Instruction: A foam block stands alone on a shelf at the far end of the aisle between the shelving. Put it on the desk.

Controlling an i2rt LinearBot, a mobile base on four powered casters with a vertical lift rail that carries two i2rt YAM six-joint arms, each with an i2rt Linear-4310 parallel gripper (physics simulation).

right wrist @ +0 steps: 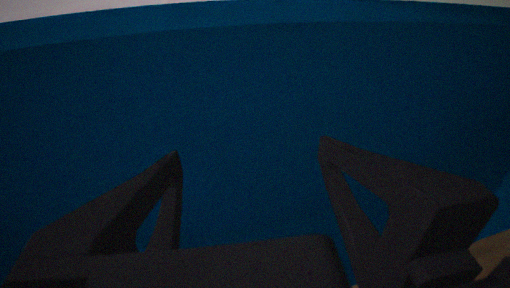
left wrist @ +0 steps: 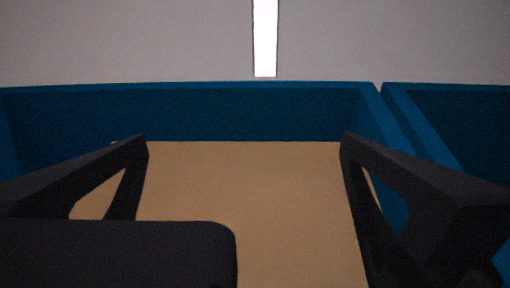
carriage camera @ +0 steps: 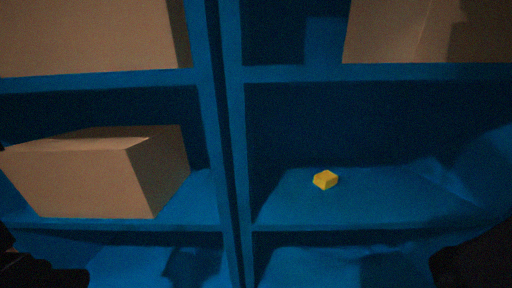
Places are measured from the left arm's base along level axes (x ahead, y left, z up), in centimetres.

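Pixels of known places: left gripper, between the fingertips: (left wrist: 243,143); right gripper, between the fingertips: (right wrist: 250,153).
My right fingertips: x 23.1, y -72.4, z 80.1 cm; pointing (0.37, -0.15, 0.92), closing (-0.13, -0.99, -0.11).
Ahead of a thing's pixels: the offset from my right fingertips to its top centre. Level surfaces: height alone.
The yellow foam block @(dx +18.7, dy +5.9, dz -75.8 cm) (carriage camera: 325,180) sits alone on a blue shelf board @(dz -80.3 cm) (carriage camera: 370,200) in the right-hand bay, in the carriage view. It does not show in either wrist view. My left gripper (left wrist: 243,143) is open and empty, in front of a cardboard box @(dx +17.1, dy +76.0, dz -7.6 cm) (left wrist: 250,200) in a blue shelf bay. My right gripper (right wrist: 250,153) is partly open with nothing between its fingers, facing a dark blue shelf panel @(dz +8.0 cm) (right wrist: 250,85). Dark parts of the arms show at the lower corners of the carriage view. The desk does not show.
Blue uprights (carriage camera: 234,150) divide the two bays. A cardboard box @(dx +17.8, dy +95.9, dz -53.3 cm) (carriage camera: 85,182) stands on the left middle shelf. Larger boxes (carriage camera: 85,35) (carriage camera: 430,32) stand on the upper shelves. Shelf edges (carriage camera: 370,73) (carriage camera: 350,228) run above and below the block's compartment. A ceiling light (left wrist: 265,37) shows overhead.
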